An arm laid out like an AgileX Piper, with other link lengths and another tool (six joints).
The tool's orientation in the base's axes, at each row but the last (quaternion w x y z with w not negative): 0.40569 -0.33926 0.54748 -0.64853; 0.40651 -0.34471 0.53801 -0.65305; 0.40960 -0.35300 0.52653 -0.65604; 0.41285 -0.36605 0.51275 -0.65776; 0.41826 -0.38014 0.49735 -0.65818
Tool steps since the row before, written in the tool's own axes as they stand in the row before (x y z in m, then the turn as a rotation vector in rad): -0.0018 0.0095 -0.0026 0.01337 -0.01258 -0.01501; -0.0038 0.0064 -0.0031 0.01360 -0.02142 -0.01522; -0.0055 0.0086 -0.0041 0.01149 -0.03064 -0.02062; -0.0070 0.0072 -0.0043 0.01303 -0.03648 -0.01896; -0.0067 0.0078 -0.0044 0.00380 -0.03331 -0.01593
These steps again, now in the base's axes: 0.0000 0.0021 -0.0098 -0.02111 -0.00458 0.00978; -0.0001 0.0042 -0.0069 -0.02281 -0.00390 0.01844; 0.0000 0.0057 -0.0094 -0.02829 0.00121 0.02635; 0.0001 0.0071 -0.0083 -0.02837 -0.00005 0.03248; -0.0003 0.0065 -0.0091 -0.02172 0.00701 0.02928
